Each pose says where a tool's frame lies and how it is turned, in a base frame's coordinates. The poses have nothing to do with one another.
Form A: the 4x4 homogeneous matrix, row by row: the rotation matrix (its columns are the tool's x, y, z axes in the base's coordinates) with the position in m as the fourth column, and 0 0 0 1 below. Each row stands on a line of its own.
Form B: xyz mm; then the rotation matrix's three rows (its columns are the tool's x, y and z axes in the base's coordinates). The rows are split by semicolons. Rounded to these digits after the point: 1 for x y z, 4 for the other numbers.
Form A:
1:
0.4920 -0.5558 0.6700 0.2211
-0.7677 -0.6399 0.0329 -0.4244
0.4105 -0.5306 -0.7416 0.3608
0 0 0 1
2:
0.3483 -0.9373 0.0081 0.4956
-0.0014 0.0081 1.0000 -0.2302
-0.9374 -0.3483 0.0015 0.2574
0 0 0 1
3:
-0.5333 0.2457 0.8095 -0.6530
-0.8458 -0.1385 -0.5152 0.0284
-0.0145 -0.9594 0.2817 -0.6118
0 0 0 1
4:
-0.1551 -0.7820 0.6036 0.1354
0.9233 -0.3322 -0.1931 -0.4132
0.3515 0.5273 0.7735 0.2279
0 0 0 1
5:
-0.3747 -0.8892 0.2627 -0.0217
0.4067 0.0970 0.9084 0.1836
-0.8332 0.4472 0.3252 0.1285
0 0 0 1
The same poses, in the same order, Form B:
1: 221.1 -424.4 360.8; 0.4920 -0.5558 0.6700; -0.7677 -0.6399 0.0329; 0.4105 -0.5306 -0.7416
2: 495.6 -230.2 257.4; 0.3483 -0.9373 0.0081; -0.0014 0.0081 1.0000; -0.9374 -0.3483 0.0015
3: -653.0 28.4 -611.8; -0.5333 0.2457 0.8095; -0.8458 -0.1385 -0.5152; -0.0145 -0.9594 0.2817
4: 135.4 -413.2 227.9; -0.1551 -0.7820 0.6036; 0.9233 -0.3322 -0.1931; 0.3515 0.5273 0.7735
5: -21.7 183.6 128.5; -0.3747 -0.8892 0.2627; 0.4067 0.0970 0.9084; -0.8332 0.4472 0.3252
